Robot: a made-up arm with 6 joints.
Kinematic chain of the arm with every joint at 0, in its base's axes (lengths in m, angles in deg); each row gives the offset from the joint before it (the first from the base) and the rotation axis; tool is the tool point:
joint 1: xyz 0 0 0.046 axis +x
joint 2: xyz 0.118 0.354 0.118 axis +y
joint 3: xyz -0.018 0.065 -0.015 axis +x
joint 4: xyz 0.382 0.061 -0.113 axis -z
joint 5: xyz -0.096 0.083 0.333 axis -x
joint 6: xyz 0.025 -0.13 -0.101 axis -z
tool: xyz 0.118 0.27 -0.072
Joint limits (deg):
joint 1: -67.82..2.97
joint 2: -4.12..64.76
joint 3: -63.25..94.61
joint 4: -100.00..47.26
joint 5: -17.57..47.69
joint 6: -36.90..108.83
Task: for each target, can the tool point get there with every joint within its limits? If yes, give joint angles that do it. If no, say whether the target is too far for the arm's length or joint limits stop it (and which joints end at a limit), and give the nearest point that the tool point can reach.
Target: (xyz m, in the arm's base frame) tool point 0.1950 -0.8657 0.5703
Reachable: no: joint limits stop it (at a limit: joint 1, joint 2, joint 5, joint 6) | nearest point 0.2463 -0.3273 -0.1054 | short by 0.865 m
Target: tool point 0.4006 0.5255 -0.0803
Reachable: yes | joints -25.00 40.76 52.83 -42.73 7.76 -9.18
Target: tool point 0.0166 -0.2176 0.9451
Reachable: no: joint limits stop it (at a limit: joint 1, joint 2, joint 4, joint 5, joint 6) | nearest point 0.3621 0.1514 0.5112 | short by 0.666 m
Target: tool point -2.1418 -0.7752 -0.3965
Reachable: no: too far | nearest point -0.0130 -0.1992 -0.2255 | short by 2.212 m
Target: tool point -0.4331 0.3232 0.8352
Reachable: no: joint limits stop it (at a limit: joint 1, joint 2, joint 5, joint 6) | nearest point 0.2024 0.3790 0.4353 | short by 0.753 m
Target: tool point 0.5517 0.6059 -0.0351
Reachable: yes | joints -22.30 19.88 39.43 -44.24 5.32 28.06
